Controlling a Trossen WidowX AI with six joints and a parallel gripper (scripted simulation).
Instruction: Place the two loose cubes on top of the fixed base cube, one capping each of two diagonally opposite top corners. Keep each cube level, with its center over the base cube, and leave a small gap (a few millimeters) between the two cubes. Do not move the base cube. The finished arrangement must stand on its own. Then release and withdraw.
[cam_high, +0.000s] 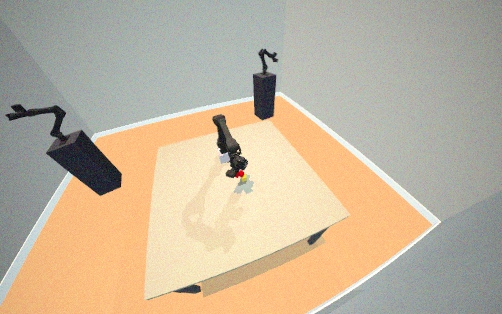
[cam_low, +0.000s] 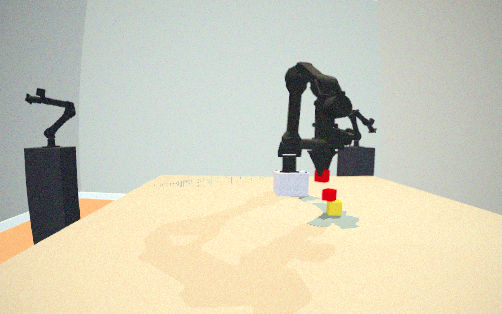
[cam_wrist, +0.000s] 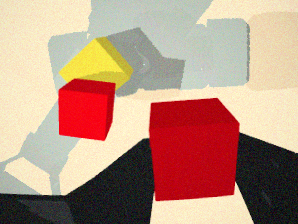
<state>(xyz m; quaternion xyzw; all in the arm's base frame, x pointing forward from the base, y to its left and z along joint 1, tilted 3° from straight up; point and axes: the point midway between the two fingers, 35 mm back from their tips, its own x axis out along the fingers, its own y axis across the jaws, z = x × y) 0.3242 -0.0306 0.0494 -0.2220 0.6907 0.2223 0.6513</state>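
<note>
My gripper tip is 2 cm past the yellow base cube, 6 cm to the right of it and 10 cm above it. From my gripper tip the other things lie so: red cube right at my gripper tip.
</note>
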